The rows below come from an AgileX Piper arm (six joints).
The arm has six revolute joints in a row. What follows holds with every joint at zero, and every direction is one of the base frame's.
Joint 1 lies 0.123 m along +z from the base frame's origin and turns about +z.
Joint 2 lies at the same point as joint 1 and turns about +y.
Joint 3 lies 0.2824 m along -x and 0.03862 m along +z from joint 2 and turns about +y.
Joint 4 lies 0.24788 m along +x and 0.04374 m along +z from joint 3 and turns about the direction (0.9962, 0, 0.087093).
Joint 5 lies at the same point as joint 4 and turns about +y.
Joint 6 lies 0.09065 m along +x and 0.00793 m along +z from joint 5 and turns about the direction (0.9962, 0, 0.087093).
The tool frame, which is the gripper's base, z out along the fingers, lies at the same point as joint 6; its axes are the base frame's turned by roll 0, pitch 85.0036 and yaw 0 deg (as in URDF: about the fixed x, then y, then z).
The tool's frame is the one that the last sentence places.
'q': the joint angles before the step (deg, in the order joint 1, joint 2, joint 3, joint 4, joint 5, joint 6). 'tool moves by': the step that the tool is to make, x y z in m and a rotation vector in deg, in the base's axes. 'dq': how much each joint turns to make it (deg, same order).
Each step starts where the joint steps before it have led.
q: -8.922, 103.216, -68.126, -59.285, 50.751, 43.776
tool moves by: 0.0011, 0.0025, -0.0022, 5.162, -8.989, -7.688
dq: 0.002, 0.006, -0.008, 2.236, -1.378, 11.282
